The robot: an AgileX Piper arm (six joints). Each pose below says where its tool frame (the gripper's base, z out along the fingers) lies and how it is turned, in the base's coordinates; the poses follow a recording.
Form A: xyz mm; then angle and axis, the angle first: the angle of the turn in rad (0 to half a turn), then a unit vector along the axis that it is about.
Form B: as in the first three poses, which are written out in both.
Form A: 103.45 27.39 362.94 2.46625 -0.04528 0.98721 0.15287
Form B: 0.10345 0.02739 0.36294 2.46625 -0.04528 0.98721 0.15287
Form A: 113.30 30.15 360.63 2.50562 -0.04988 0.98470 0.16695
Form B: 0.11330 0.03015 0.36063 2.50562 -0.04988 0.98470 0.16695
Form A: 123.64 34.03 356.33 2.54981 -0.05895 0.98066 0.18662
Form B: 0.12364 0.03403 0.35633 2.54981 -0.05895 0.98066 0.18662
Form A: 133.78 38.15 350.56 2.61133 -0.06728 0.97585 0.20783
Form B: 0.13378 0.03815 0.35056 2.61133 -0.06728 0.97585 0.20783
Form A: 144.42 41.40 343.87 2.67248 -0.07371 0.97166 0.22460
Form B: 0.14442 0.04140 0.34387 2.67248 -0.07371 0.97166 0.22460
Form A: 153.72 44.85 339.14 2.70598 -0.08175 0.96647 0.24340
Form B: 0.15372 0.04485 0.33914 2.70598 -0.08175 0.96647 0.24340
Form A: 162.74 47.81 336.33 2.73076 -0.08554 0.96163 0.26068
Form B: 0.16274 0.04781 0.33633 2.73076 -0.08554 0.96163 0.26068
